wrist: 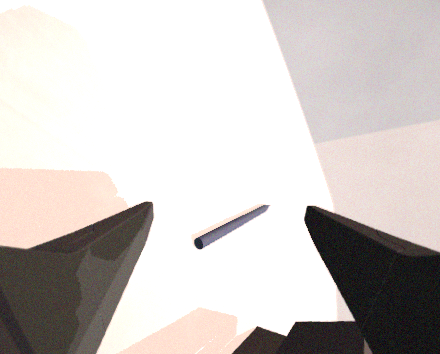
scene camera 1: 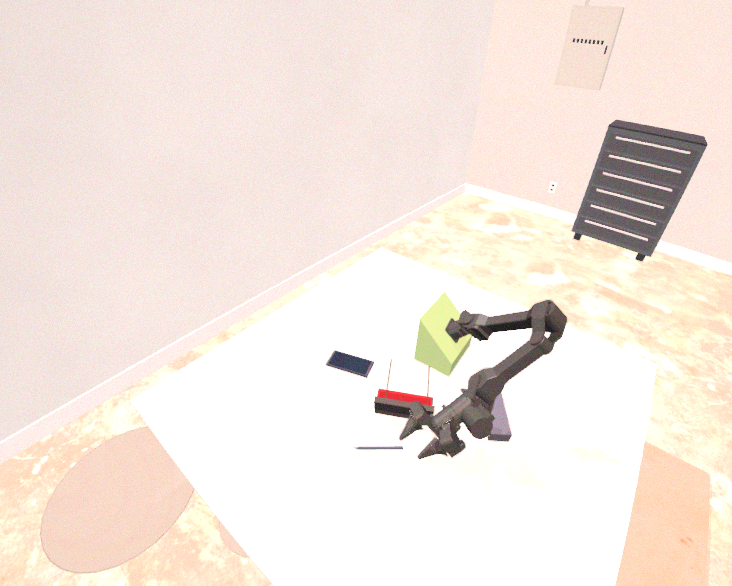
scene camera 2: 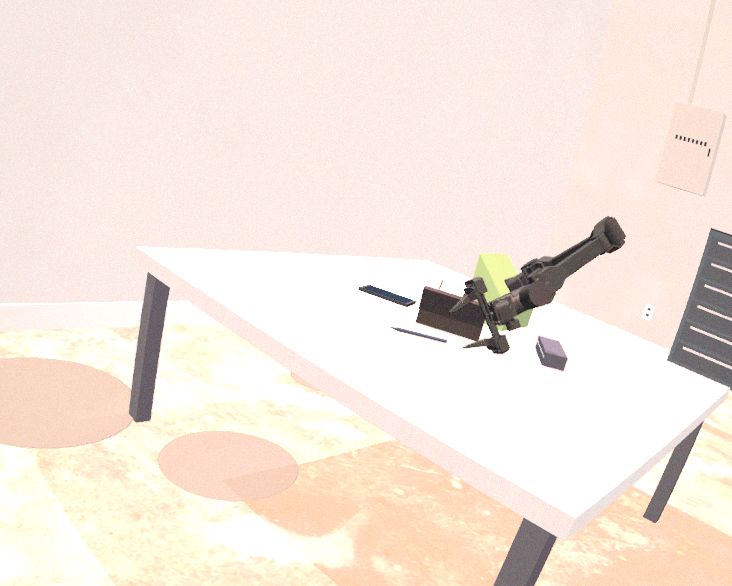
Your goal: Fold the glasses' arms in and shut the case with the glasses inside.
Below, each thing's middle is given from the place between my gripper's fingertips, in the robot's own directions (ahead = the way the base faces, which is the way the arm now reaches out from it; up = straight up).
Labels:
Right now the thin pen (wrist: 210, 237) is 20 mm ahead of my hand, 80 mm to the right of it and 40 mm below it. The rest, counted from my hand: grey block (scene camera 2: 550, 352) 240 mm behind, 170 mm to the left, 30 mm below; glasses case (scene camera 2: 467, 322) 120 mm behind, 70 mm to the right, 10 mm above.

